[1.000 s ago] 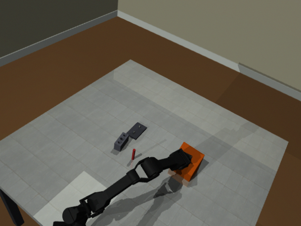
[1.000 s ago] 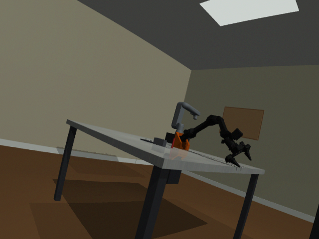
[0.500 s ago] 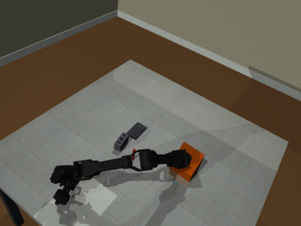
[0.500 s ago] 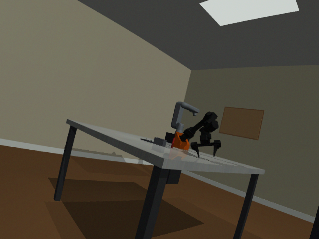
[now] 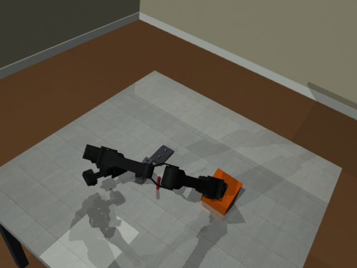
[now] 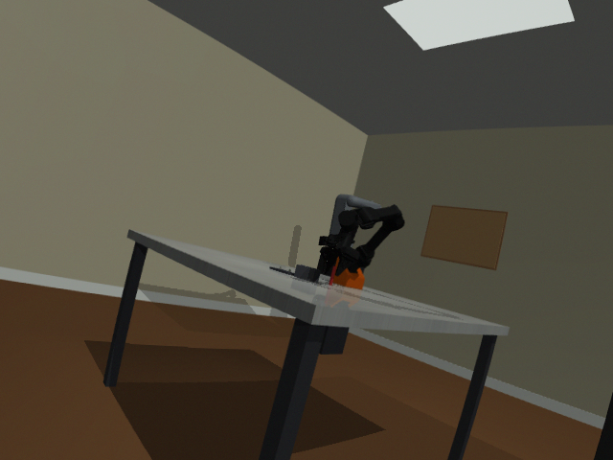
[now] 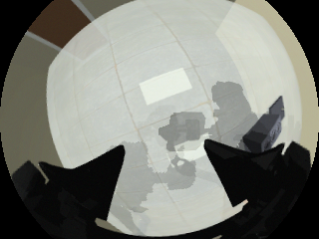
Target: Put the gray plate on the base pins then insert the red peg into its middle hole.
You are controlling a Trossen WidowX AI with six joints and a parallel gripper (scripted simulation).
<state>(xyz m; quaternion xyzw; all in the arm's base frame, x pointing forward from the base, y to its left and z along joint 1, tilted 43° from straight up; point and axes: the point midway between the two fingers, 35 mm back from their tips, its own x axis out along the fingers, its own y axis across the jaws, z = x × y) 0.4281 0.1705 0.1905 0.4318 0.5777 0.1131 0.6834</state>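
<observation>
My gripper tip is now 9 cm past the gray plate, 19 cm to the left of it and 1 cm above it. Round my gripper tip: dark base (9 cm behind, 33 cm to the right, 4 cm below); red peg (19 cm behind, 15 cm to the right, 1 cm below).
</observation>
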